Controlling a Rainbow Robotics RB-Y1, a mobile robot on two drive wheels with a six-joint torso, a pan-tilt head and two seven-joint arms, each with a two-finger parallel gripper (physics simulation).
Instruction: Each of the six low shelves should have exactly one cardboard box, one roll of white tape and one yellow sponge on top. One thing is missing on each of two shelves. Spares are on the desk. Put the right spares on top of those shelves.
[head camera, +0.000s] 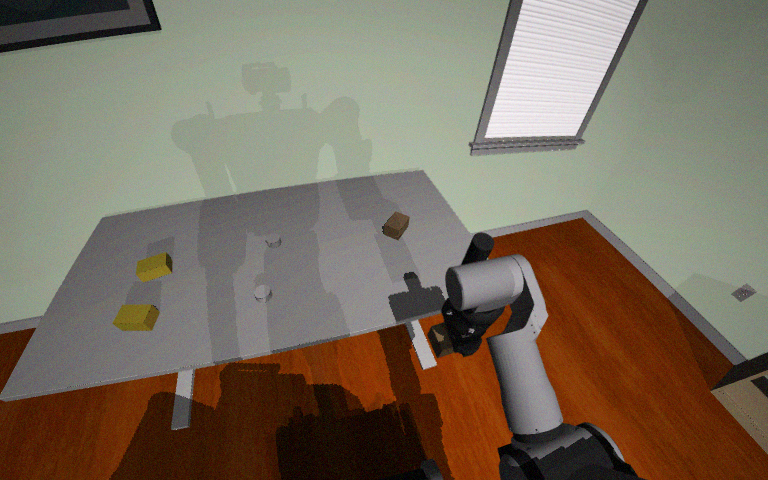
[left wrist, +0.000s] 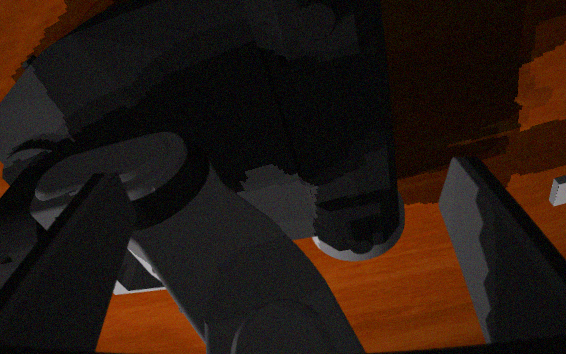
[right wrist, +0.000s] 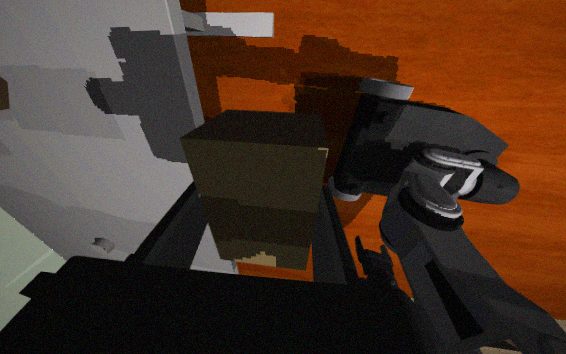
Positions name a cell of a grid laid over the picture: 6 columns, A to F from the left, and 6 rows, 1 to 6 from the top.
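Observation:
My left gripper (left wrist: D4) is visible, and also appears in the right wrist view (right wrist: D5). My right gripper (head camera: D5) appears in the right wrist view (right wrist: C4) too. Things present: a grey desk (head camera: C4), visible also in the right wrist view (right wrist: B2), and a window (head camera: E1).

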